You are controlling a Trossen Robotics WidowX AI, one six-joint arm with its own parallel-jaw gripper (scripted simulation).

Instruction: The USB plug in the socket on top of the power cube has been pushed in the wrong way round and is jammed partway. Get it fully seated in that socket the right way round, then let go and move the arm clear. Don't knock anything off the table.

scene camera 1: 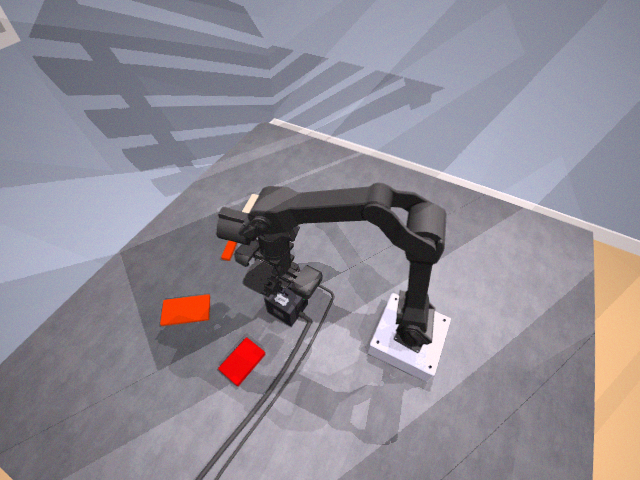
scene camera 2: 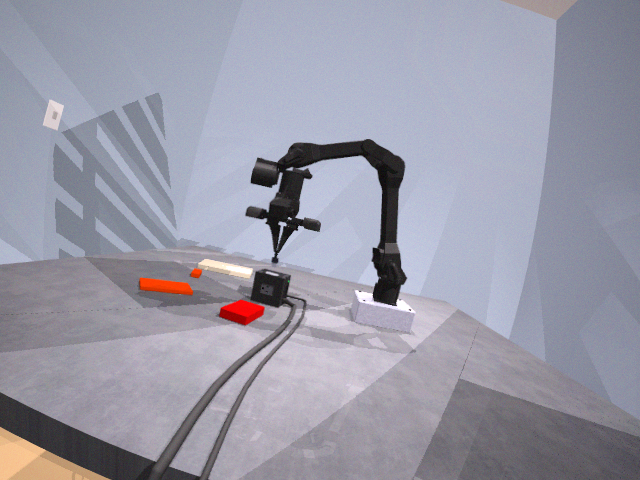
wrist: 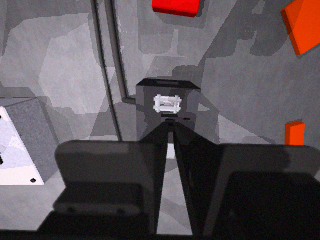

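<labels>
My gripper: visible in scene camera 1, in scene camera 2, and in the wrist view (170, 126). Same spot on my gripper: (scene camera 1: 286, 279) and (scene camera 2: 295, 221).
</labels>
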